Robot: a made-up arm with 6 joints.
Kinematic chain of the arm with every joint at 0, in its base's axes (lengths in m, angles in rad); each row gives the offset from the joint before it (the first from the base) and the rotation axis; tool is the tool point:
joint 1: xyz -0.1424 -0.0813 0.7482 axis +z
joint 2: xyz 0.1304 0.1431 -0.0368 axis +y
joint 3: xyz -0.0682 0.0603 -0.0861 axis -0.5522 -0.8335 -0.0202
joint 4: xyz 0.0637 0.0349 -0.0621 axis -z
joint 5: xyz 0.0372 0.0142 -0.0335 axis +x
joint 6: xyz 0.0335 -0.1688 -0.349 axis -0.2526 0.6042 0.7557
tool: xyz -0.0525 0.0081 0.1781
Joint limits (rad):
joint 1: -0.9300..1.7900
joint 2: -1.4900..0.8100
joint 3: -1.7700..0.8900
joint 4: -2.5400..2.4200
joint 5: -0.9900..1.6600
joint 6: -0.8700..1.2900
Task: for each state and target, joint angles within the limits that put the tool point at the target. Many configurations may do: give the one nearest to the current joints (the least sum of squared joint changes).
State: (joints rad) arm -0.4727 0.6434 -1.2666 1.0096 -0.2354 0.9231
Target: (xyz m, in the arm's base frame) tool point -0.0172 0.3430 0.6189
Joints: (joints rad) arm -0.9208 0.5340 -1.4004 0.7586 0.2807 1.1515
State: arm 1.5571 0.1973 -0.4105 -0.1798 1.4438 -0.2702
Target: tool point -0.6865 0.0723 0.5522
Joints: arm 1.4010 -0.1115 -0.9652 0.3970 1.6600 -0.8700
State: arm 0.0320 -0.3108 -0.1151 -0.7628 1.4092 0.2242
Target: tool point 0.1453 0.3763 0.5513
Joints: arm 0.5251 -0.7884 0.5831 -0.5897 1.1305 0.3479
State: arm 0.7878 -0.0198 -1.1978 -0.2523 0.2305 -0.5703
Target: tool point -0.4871 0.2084 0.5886
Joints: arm 0.3349 0.1312 -1.4387 -0.2073 0.4066 -0.6073
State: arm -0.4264 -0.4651 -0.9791 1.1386 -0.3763 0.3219
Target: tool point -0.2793 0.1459 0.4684
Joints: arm 0.0477 -0.2077 -1.0626 1.1694 -0.1633 0.2898
